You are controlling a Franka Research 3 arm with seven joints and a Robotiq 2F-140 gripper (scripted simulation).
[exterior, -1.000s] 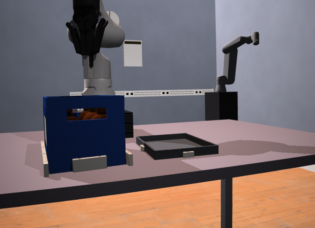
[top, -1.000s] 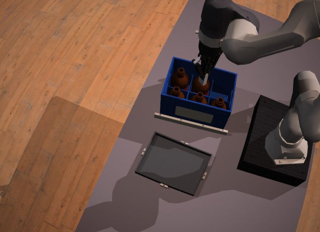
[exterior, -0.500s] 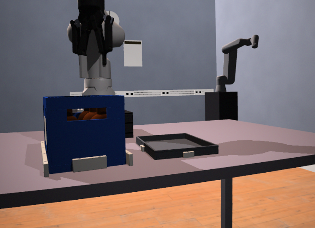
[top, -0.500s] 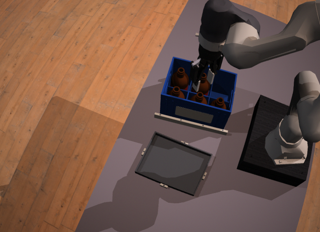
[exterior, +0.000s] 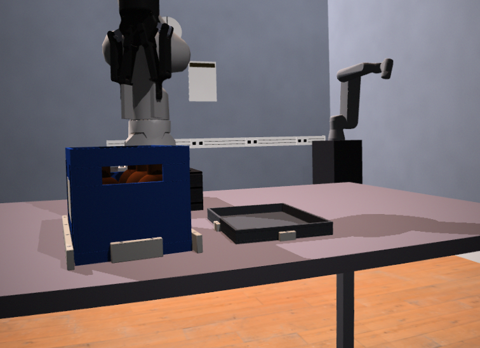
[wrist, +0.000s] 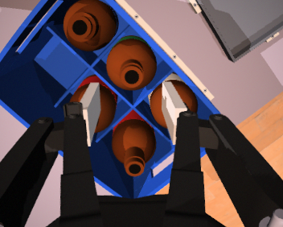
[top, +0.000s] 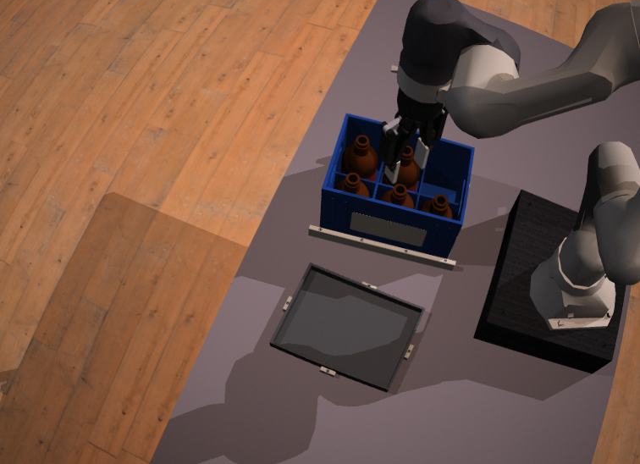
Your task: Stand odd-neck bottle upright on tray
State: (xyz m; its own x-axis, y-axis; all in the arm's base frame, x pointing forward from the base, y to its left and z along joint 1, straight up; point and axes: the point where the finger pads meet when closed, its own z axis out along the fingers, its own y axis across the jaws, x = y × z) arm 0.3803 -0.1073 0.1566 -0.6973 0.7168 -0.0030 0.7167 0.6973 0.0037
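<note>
Right now the crate is 17 cm below my hand and 4 cm to the right of it. From my hand the other things lie so: bottle: 17 cm below, 8 cm behind; dark tray: 25 cm below, 24 cm to the left, 3 cm ahead.
</note>
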